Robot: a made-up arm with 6 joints. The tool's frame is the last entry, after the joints. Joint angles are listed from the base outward.
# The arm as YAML. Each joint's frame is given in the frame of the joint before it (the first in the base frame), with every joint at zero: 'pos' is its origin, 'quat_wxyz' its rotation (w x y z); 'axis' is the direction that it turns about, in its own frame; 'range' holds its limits. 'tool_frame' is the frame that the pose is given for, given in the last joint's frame.
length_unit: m
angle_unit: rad
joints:
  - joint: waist
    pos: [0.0, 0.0, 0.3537]
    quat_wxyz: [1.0, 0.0, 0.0, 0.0]
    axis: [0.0, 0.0, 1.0]
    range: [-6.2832, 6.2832]
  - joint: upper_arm
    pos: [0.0, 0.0, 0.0]
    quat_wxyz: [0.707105, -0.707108, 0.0, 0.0]
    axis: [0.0, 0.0, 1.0]
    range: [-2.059, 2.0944]
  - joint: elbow
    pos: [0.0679, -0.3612, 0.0]
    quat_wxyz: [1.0, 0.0, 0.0, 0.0]
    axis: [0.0, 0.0, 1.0]
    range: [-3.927, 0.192]
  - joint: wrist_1
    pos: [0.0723, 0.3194, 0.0]
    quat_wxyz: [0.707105, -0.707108, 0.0, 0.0]
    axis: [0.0, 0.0, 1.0]
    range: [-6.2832, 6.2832]
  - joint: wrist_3
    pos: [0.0, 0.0, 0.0]
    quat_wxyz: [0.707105, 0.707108, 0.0, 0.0]
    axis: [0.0, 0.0, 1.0]
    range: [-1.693, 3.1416]
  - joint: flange
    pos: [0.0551, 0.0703, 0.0]
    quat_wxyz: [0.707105, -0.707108, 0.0, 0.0]
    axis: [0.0, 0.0, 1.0]
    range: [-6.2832, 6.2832]
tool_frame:
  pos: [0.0, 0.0, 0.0]
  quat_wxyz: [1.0, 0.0, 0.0, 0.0]
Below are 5 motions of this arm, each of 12 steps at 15 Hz.
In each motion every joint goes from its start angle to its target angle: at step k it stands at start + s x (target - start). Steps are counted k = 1, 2, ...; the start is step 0. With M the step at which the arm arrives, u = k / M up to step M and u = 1 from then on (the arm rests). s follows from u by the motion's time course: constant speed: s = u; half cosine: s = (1 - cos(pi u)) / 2; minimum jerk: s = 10 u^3 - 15 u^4 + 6 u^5.
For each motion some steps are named. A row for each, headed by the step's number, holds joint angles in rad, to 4 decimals.
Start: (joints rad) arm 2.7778 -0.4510 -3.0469 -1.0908 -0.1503 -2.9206
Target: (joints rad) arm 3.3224 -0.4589 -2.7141 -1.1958 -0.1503 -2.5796
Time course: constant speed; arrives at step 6
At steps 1, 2, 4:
1: 2.8686 -0.4523 -2.9914 -1.1083 -0.1503 -2.8638
2: 2.9593 -0.4536 -2.9360 -1.1258 -0.1503 -2.8069
4: 3.1409 -0.4563 -2.8250 -1.1608 -0.1503 -2.6933

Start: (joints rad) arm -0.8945 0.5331 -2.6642 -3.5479 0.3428 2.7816
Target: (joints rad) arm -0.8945 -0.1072 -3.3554 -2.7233 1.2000 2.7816
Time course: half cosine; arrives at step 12
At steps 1, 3, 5, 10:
1: -0.8945 0.5222 -2.6760 -3.5339 0.3574 2.7816
3: -0.8945 0.4393 -2.7654 -3.4271 0.4683 2.7816
5: -0.8945 0.2958 -2.9204 -3.2423 0.6605 2.7816
10: -0.8945 -0.0643 -3.3091 -2.7785 1.1426 2.7816

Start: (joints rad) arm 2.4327 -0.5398 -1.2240 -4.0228 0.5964 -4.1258
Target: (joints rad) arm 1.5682 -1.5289 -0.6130 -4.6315 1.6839 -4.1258
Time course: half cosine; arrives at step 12
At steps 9, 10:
9: 1.6948 -1.3840 -0.7025 -4.5424 1.5246 -4.1258
10: 1.6261 -1.4626 -0.6539 -4.5907 1.6111 -4.1258

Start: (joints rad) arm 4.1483 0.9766 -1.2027 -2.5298 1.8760 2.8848
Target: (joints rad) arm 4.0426 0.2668 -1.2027 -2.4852 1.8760 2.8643
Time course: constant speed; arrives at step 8
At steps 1, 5, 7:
1: 4.1351 0.8879 -1.2027 -2.5242 1.8760 2.8822
5: 4.0822 0.5330 -1.2027 -2.5019 1.8760 2.8720
7: 4.0558 0.3555 -1.2027 -2.4908 1.8760 2.8669

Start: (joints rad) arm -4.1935 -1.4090 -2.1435 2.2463 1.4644 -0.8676
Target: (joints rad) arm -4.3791 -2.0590 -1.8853 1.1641 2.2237 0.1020
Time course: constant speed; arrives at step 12
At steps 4, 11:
4: -4.2554 -1.6257 -2.0574 1.8856 1.7175 -0.5444
11: -4.3636 -2.0048 -1.9068 1.2543 2.1604 0.0212

